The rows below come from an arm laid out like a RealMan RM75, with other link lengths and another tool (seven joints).
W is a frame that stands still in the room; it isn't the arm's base.
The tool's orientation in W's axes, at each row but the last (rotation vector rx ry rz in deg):
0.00, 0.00, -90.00
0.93, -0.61, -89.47
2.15, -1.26, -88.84
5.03, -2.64, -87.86
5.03, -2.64, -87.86
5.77, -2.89, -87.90
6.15, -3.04, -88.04
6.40, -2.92, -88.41
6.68, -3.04, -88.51
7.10, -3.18, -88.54
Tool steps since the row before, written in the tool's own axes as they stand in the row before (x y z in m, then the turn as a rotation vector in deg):
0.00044, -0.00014, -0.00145, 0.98, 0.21, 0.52
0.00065, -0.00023, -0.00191, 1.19, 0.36, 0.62
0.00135, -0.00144, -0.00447, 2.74, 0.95, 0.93
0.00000, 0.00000, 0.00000, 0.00, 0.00, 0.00
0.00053, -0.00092, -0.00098, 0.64, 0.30, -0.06
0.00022, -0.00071, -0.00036, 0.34, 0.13, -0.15
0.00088, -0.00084, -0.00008, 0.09, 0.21, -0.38
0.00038, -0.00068, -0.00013, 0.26, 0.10, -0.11
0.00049, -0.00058, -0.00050, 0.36, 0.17, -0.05
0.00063, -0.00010, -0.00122, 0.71, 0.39, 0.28
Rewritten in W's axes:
-0.00014, -0.00044, -0.00145, 0.21, -0.98, 0.52
-0.00019, -0.00065, -0.00192, 0.36, -1.19, 0.62
-0.00124, -0.00133, -0.00453, 0.97, -2.73, 0.94
0.00000, 0.00000, 0.00000, 0.00, 0.00, 0.00
-0.00081, -0.00053, -0.00107, 0.33, -0.63, -0.05
-0.00066, -0.00023, -0.00043, 0.16, -0.33, -0.15
-0.00080, -0.00090, -0.00019, 0.25, -0.07, -0.36
-0.00065, -0.00039, -0.00021, 0.12, -0.25, -0.11
-0.00051, -0.00048, -0.00058, 0.18, -0.35, -0.05
0.00006, -0.00058, -0.00125, 0.37, -0.71, 0.29

